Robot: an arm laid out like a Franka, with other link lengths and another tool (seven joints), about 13 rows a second.
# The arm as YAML. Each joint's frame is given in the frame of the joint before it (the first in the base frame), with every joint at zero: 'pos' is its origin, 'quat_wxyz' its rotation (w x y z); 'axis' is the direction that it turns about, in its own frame. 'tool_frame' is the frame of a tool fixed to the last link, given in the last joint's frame.
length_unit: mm
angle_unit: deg
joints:
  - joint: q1
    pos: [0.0, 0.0, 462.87]
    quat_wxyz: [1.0, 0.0, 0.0, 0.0]
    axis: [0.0, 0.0, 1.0]
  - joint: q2
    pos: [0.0, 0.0, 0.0]
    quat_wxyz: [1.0, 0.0, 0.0, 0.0]
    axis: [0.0, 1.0, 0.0]
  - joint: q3
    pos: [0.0, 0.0, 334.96]
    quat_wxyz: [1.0, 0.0, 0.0, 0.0]
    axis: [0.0, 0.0, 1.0]
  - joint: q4
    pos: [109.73, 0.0, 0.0]
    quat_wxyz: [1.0, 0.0, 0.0, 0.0]
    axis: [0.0, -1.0, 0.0]
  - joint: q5
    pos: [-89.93, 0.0, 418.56]
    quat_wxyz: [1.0, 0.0, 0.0, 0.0]
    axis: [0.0, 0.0, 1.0]
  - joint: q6
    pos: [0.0, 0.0, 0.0]
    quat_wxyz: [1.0, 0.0, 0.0, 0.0]
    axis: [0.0, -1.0, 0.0]
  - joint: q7
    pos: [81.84, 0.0, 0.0]
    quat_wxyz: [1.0, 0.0, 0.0, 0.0]
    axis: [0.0, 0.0, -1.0]
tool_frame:
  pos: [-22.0, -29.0, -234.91]
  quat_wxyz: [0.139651, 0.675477, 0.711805, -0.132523]
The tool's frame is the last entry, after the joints.
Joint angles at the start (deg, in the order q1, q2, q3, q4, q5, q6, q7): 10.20, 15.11, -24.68, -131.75, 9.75, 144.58, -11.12
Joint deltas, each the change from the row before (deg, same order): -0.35, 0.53, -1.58, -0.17, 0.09, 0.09, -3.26; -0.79, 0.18, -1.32, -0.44, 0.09, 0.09, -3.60; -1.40, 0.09, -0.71, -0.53, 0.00, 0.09, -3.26; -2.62, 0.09, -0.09, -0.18, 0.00, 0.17, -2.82; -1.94, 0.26, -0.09, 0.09, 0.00, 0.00, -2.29; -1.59, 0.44, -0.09, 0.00, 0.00, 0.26, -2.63; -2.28, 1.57, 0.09, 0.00, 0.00, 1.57, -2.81; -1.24, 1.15, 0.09, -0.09, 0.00, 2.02, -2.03; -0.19, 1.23, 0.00, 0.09, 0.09, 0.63, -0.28; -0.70, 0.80, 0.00, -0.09, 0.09, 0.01, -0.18
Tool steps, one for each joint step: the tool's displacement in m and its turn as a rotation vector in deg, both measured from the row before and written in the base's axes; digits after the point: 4 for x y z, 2 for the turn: -0.0077, -0.0205, -0.0035, -0.40, 0.55, 1.29; -0.0100, -0.0210, -0.0024, -0.16, 0.49, 1.41; -0.0115, -0.0197, -0.0030, 0.03, 0.54, 1.11; -0.0118, -0.0246, -0.0016, 0.06, 0.16, 0.09; -0.0087, -0.0186, -0.0014, 0.02, 0.22, 0.27; -0.0081, -0.0158, -0.0031, -0.06, 0.27, 0.96; -0.0119, -0.0227, -0.0109, -0.75, 0.37, 0.69; -0.0048, -0.0144, -0.0074, -1.01, -0.29, 0.99; -0.0038, -0.0032, -0.0086, -0.33, 0.64, 0.07; -0.0087, -0.0049, -0.0070, 0.12, 0.85, -0.61
